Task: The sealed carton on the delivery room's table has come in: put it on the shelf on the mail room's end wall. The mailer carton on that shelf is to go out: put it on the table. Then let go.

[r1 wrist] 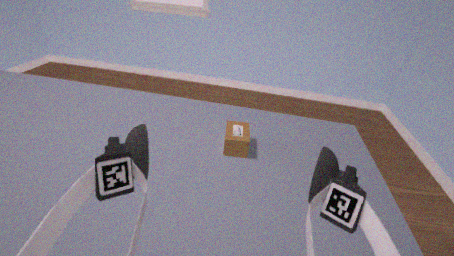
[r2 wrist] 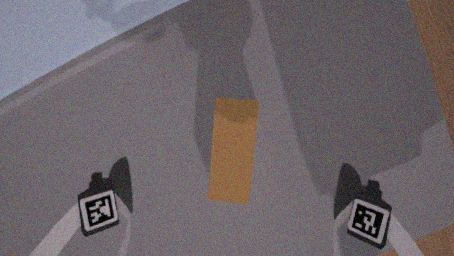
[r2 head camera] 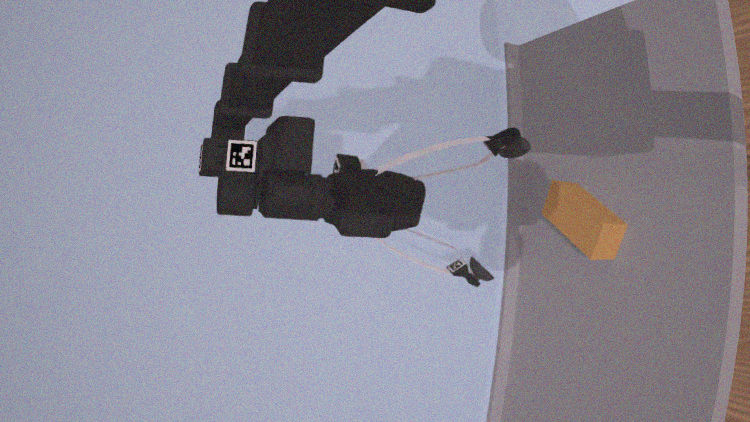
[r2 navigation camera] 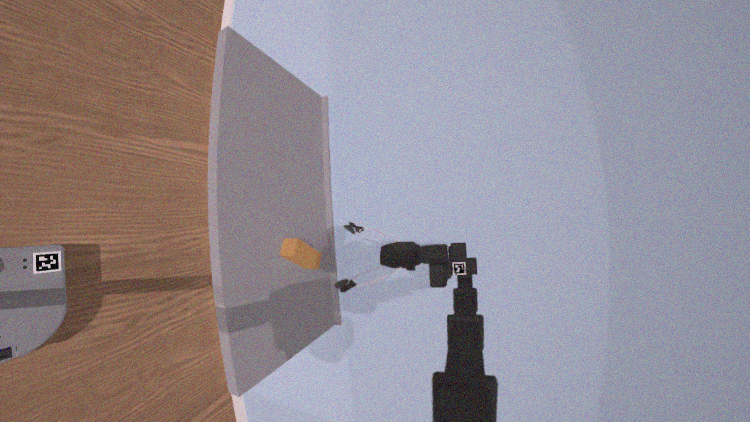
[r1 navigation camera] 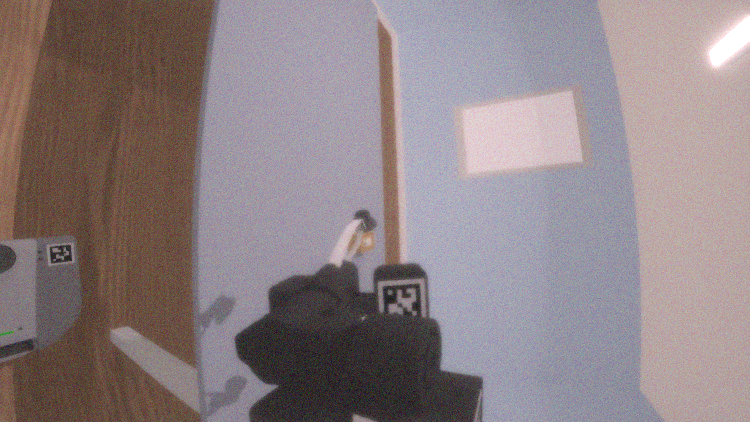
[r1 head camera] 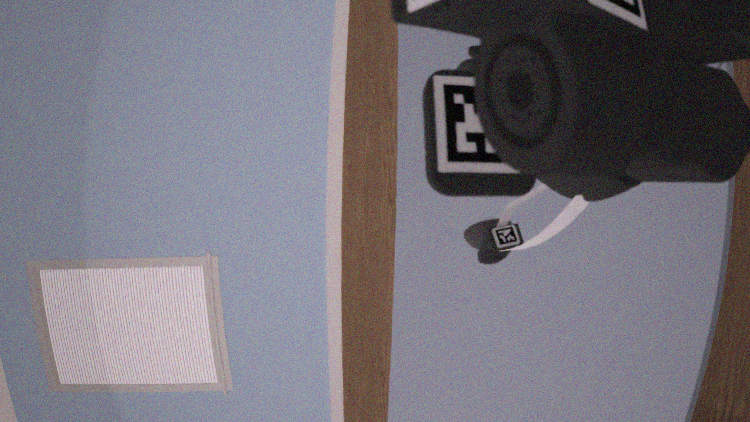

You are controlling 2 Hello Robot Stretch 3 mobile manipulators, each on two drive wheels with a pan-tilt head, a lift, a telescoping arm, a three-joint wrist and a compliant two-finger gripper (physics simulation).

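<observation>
The sealed carton [r1 navigation camera: 366, 241] [r1 wrist: 237, 145], a small orange-brown box with a white label, sits on the blue-grey table [r1 head camera: 524, 341] [r1 navigation camera: 288, 104] [r1 wrist: 200, 220]. The r1 gripper [r1 head camera: 486, 242] [r1 navigation camera: 363, 220] [r1 wrist: 231, 162] is open above the table; in its wrist view the carton shows between and beyond the fingers. The mailer carton [r2 head camera: 579, 220] [r2 navigation camera: 300, 253] [r2 wrist: 232, 155], a long orange box, lies on the grey shelf [r2 head camera: 629, 341] [r2 navigation camera: 272, 157] [r2 wrist: 75, 150]. The r2 gripper [r2 head camera: 494, 207] [r2 navigation camera: 349, 256] [r2 wrist: 234, 187] is open, its fingers apart and not touching the carton.
A framed white panel [r1 head camera: 128, 325] [r1 navigation camera: 524, 133] is on the blue wall behind the table. A pale bar [r1 navigation camera: 157, 362] shows beside the table's near edge. r1's base [r1 navigation camera: 55, 293] stands beside the table, and r2's base [r2 navigation camera: 36, 278] stands in front of the shelf.
</observation>
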